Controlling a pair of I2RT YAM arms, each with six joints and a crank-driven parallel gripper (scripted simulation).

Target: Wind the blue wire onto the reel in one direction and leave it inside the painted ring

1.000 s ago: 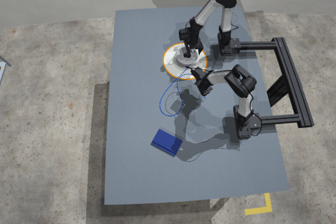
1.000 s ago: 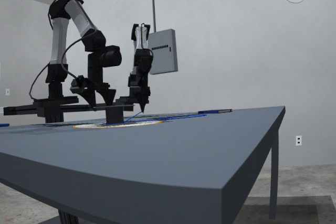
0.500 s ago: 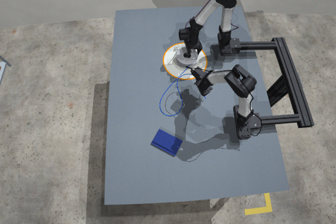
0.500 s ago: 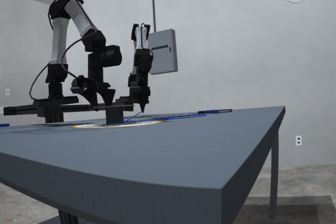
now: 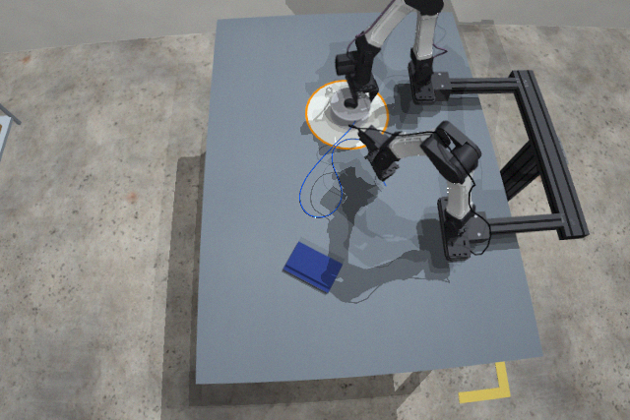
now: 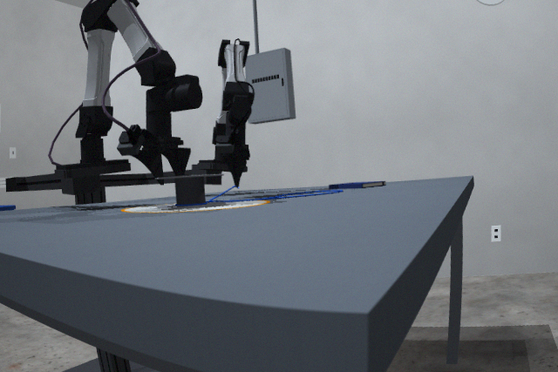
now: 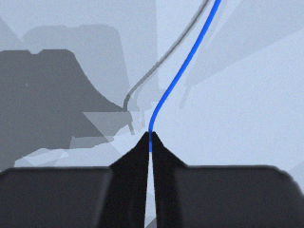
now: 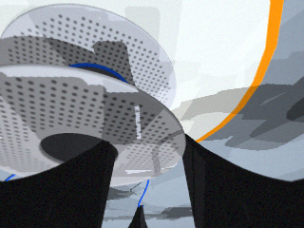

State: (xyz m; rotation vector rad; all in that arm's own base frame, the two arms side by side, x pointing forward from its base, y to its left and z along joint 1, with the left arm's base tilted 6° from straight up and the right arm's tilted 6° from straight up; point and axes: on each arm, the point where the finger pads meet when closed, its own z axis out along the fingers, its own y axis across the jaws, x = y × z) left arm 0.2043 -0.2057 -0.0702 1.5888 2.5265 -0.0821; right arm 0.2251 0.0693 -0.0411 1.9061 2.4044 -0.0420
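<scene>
Now: the perforated reel 50 mm ahead of my right hand, 20 mm below it and 10 mm to the left of it. The rest, counted from my right hand: orange painted ring: 60 mm below, 60 mm ahead, 10 mm to the left; then blue book: 600 mm to the left, 230 mm ahead, 50 mm below.
</scene>
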